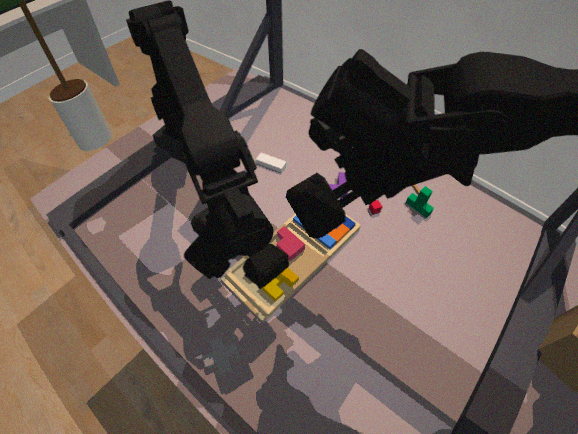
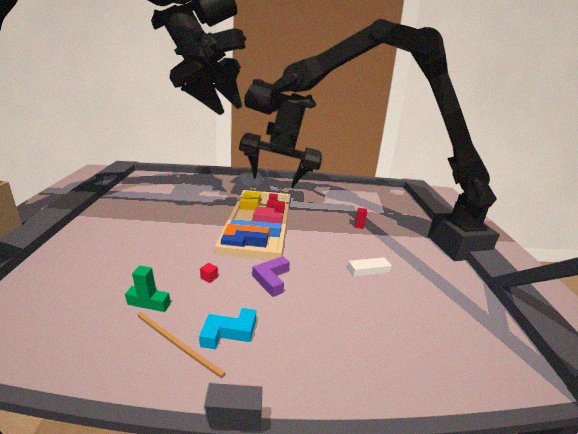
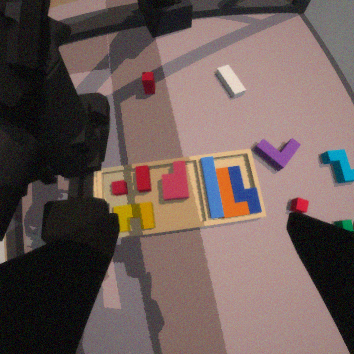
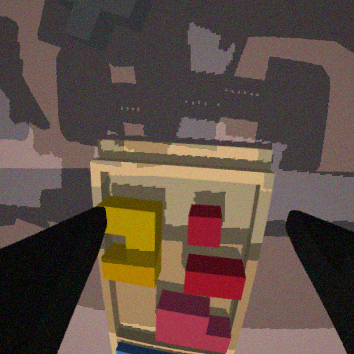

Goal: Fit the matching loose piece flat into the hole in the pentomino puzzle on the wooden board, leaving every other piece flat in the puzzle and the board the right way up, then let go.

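Frame: origin at the left arm's base, x ahead, y left, z up, level; metres.
Seen in the pictures: left gripper, between the fingertips: (image 1: 331, 190) (image 2: 231, 110) (image 3: 204, 221); right gripper, between the fingertips: (image 1: 244, 272) (image 2: 273, 182) (image 3: 100, 186) (image 4: 198, 217); right arm's base, origin of its link: (image 1: 179, 129) (image 2: 466, 223).
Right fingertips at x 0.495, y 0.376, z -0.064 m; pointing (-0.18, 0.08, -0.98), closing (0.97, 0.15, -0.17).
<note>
Pixels of each thing's top centre, then the offset from my right fingertips to it.
- wooden board, centre of its top: (image 4: 169, 316) (image 3: 174, 192) (image 1: 293, 249) (image 2: 259, 214) dx -0.002, dy -0.112, dz -0.033 m
- light-blue bar, centre of its top: (image 3: 211, 185) (image 2: 255, 223) (image 1: 314, 228) dx +0.007, dy -0.172, dz -0.024 m
- orange L, centre of its top: (image 3: 231, 190) (image 2: 246, 230) (image 1: 328, 223) dx -0.001, dy -0.203, dz -0.024 m
- dark-blue piece, centre of its top: (image 3: 244, 188) (image 2: 244, 236) dx +0.002, dy -0.224, dz -0.024 m
- purple V piece, centre of its top: (image 2: 278, 270) (image 3: 278, 144) (image 1: 334, 181) dx +0.082, dy -0.298, dz -0.031 m
- green T, centre of its top: (image 2: 142, 270) (image 1: 426, 190) dx -0.084, dy -0.411, dz +0.010 m
- cyan piece, centre of its top: (image 2: 228, 322) (image 3: 344, 164) dx +0.047, dy -0.427, dz -0.031 m
- red cube, centre of its top: (image 2: 208, 267) (image 3: 302, 204) (image 1: 376, 204) dx -0.025, dy -0.325, dz -0.031 m
- orange stick, centre of its top: (image 2: 176, 340) dx -0.010, dy -0.465, dz -0.044 m
- white block, centre of its top: (image 2: 370, 263) (image 3: 231, 78) (image 1: 271, 160) dx +0.233, dy -0.225, dz -0.036 m
- upright red block, centre of its top: (image 3: 146, 75) (image 2: 362, 210) dx +0.215, dy -0.060, dz -0.011 m
The wooden board (image 1: 346, 239) (image 2: 250, 252) (image 3: 255, 175) (image 4: 185, 170) is the right way up. Its puzzle holds a light-blue bar (image 2: 274, 230) (image 3: 212, 187), an orange L (image 1: 339, 231) (image 2: 246, 229) (image 3: 229, 192) and a dark-blue piece (image 2: 255, 239) (image 3: 243, 192), lying flat around a V-shaped corner hole. The purple V piece (image 2: 270, 275) (image 3: 279, 154) lies loose beside that end. My left gripper (image 2: 230, 109) (image 3: 204, 221) is open and empty, high over the board. My right gripper (image 2: 274, 182) (image 4: 198, 217) is open and empty, lower, above the board's other end.
The board's other compartment holds yellow (image 3: 134, 216) (image 4: 135, 225), pink (image 3: 175, 185) (image 4: 185, 322) and red pieces. A green T (image 2: 144, 290), cyan piece (image 2: 230, 327), red cube (image 2: 209, 272), orange stick (image 2: 180, 344), white block (image 2: 370, 266) and upright red block (image 2: 361, 218) surround it.
</note>
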